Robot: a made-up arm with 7 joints. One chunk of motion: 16 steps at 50 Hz.
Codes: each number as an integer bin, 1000 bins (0 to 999) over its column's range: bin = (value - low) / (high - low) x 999, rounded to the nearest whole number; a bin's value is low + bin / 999 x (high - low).
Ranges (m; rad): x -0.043..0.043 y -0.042..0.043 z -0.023..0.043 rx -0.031..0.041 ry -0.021..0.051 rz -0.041..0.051
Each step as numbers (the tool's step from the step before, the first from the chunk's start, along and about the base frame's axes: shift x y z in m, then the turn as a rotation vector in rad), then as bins.
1 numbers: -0.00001 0.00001 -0.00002 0.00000 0.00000 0.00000
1 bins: 499 494 348 430 291 445
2 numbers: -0.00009 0.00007 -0.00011 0.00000 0.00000 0.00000
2 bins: 498 494 346 430 291 445
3 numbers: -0.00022 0.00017 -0.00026 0.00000 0.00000 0.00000
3 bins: 497 496 344 430 291 445
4 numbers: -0.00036 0.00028 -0.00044 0.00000 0.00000 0.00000
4 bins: 495 497 341 430 291 445
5 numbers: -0.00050 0.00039 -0.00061 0.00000 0.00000 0.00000
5 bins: 494 498 339 430 291 445
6 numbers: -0.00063 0.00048 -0.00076 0.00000 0.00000 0.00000
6 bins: 492 499 337 430 291 445
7 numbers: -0.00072 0.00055 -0.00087 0.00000 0.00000 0.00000
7 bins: 491 500 335 430 291 445
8 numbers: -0.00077 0.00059 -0.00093 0.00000 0.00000 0.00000
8 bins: 491 501 334 430 291 445
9 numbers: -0.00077 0.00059 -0.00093 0.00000 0.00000 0.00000
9 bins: 491 501 334 430 291 445
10 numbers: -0.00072 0.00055 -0.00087 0.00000 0.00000 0.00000
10 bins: 491 500 335 430 291 445
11 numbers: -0.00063 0.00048 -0.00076 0.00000 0.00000 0.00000
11 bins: 492 499 337 430 291 445
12 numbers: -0.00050 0.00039 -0.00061 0.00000 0.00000 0.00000
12 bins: 494 498 339 430 291 445
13 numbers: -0.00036 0.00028 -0.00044 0.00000 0.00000 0.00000
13 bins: 495 497 341 430 291 445
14 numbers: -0.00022 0.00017 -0.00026 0.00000 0.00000 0.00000
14 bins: 497 496 344 430 291 445
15 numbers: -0.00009 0.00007 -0.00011 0.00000 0.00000 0.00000
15 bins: 498 494 346 430 291 445
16 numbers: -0.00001 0.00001 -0.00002 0.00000 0.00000 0.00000
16 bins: 499 494 348 430 291 445
